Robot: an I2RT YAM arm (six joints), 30 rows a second.
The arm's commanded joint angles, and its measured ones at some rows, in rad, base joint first. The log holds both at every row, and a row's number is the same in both.
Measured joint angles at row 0:
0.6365 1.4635 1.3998 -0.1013 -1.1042 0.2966
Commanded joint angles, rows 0 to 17:
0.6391 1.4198 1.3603 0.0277 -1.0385 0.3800
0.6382 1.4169 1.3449 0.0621 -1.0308 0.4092
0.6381 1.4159 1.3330 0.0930 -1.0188 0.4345
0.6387 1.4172 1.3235 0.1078 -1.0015 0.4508
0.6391 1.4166 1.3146 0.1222 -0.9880 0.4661
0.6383 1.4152 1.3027 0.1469 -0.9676 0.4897
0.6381 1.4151 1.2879 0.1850 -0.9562 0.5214
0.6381 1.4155 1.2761 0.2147 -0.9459 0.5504
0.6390 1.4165 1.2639 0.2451 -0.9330 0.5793
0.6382 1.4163 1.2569 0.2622 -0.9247 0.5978
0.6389 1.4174 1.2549 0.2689 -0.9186 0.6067
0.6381 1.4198 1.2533 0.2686 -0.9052 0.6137
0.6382 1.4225 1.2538 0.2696 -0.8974 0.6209
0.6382 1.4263 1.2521 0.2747 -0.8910 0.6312
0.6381 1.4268 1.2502 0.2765 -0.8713 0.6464
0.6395 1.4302 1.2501 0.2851 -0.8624 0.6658
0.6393 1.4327 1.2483 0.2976 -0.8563 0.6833
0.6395 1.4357 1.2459 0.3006 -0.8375 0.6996
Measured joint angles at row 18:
0.6647 1.4433 1.2427 0.1841 -0.9539 0.6292
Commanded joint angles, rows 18 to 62:
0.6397 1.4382 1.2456 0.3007 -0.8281 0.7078
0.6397 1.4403 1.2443 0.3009 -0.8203 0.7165
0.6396 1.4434 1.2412 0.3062 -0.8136 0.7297
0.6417 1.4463 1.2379 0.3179 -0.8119 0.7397
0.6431 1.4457 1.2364 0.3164 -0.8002 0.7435
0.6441 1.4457 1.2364 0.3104 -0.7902 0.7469
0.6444 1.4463 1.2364 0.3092 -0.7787 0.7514
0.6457 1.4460 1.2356 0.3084 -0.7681 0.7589
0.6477 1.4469 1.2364 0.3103 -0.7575 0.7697
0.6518 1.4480 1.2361 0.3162 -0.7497 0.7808
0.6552 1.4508 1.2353 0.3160 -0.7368 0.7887
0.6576 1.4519 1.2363 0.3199 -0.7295 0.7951
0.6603 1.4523 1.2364 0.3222 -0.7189 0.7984
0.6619 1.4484 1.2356 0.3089 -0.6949 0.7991
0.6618 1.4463 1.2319 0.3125 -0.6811 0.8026
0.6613 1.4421 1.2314 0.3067 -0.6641 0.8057
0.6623 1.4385 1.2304 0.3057 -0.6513 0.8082
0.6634 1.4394 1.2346 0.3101 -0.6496 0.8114
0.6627 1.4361 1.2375 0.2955 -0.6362 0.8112
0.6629 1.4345 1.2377 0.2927 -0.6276 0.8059
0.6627 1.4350 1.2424 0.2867 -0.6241 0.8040
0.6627 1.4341 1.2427 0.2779 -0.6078 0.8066
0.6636 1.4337 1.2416 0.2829 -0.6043 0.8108
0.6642 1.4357 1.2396 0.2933 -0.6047 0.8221
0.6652 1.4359 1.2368 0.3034 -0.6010 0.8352
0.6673 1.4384 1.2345 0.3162 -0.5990 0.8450
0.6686 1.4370 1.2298 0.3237 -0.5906 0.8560
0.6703 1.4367 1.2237 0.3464 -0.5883 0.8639
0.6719 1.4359 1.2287 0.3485 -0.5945 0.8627
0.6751 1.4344 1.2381 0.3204 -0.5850 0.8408
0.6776 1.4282 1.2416 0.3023 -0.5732 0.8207
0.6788 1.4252 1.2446 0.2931 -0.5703 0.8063
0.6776 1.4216 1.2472 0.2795 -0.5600 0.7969
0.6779 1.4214 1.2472 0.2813 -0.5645 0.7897
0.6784 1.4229 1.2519 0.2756 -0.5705 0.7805
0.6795 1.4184 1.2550 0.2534 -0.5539 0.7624
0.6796 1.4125 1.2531 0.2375 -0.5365 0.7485
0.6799 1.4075 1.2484 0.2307 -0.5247 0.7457
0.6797 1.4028 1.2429 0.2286 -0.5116 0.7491
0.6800 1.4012 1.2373 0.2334 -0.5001 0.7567
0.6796 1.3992 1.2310 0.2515 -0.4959 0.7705
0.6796 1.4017 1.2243 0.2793 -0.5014 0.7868
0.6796 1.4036 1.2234 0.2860 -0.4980 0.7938
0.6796 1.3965 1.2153 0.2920 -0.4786 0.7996
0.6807 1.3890 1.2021 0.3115 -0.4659 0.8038
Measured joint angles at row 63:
0.7200 1.4414 1.2034 0.1886 -0.6415 0.8017
